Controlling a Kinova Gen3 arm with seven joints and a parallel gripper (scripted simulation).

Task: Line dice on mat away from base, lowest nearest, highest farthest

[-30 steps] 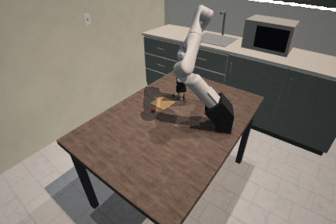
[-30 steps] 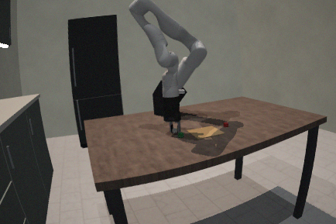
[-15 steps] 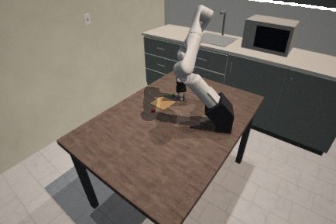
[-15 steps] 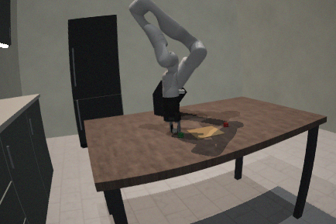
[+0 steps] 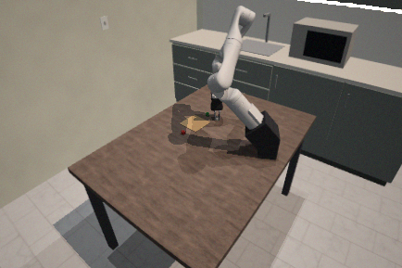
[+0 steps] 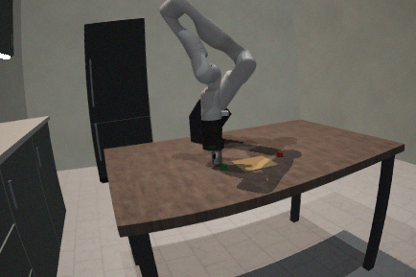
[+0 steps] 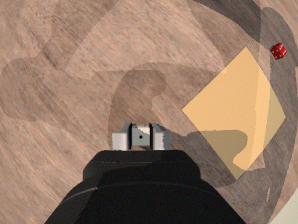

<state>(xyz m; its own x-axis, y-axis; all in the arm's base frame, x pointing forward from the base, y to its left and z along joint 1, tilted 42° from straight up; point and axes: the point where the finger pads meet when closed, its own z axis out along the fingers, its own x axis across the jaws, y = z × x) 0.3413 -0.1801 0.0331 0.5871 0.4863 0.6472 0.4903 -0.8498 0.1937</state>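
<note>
My hand is 1 cm above the white die. Round my hand: red die: 9 cm ahead, 24 cm to the left, 1 cm below; green die: 8 cm ahead, 1 cm to the right, 1 cm below; tan mat: 10 cm ahead, 11 cm to the left, 2 cm below.
</note>
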